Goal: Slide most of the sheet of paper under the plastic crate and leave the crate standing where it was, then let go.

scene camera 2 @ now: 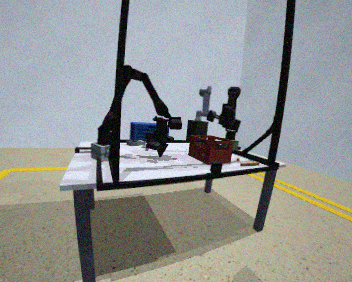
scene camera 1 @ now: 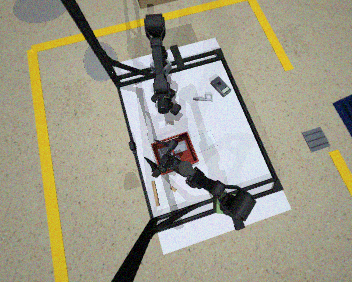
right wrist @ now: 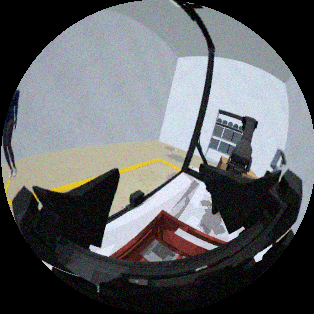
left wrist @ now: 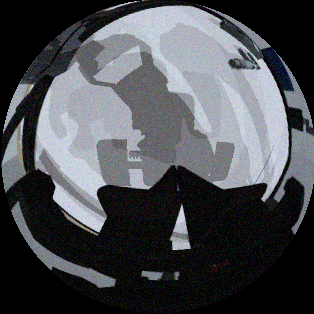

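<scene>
The red plastic crate (scene camera 1: 186, 158) (scene camera 2: 210, 150) (right wrist: 192, 241) stands upright on the white table. The paper's outline cannot be told from the white table top with certainty. My left gripper (scene camera 2: 160, 154) (left wrist: 175, 168) points down low over the table, apart from the crate, above it in scene camera 1 and left of it in scene camera 2. Its fingertips are together, and no thing can be made out between them. My right gripper (scene camera 1: 154, 156) (right wrist: 159, 169) is open and empty above the crate, hiding part of it in scene camera 1.
A grey device (scene camera 1: 220, 86) and a pale tool (scene camera 1: 203, 97) (left wrist: 242, 63) lie at the table's upper right in scene camera 1. A wooden strip (scene camera 1: 155, 193) and a small wooden piece (scene camera 1: 173, 189) lie below the crate there. Black frame bars (scene camera 1: 250, 125) edge the table.
</scene>
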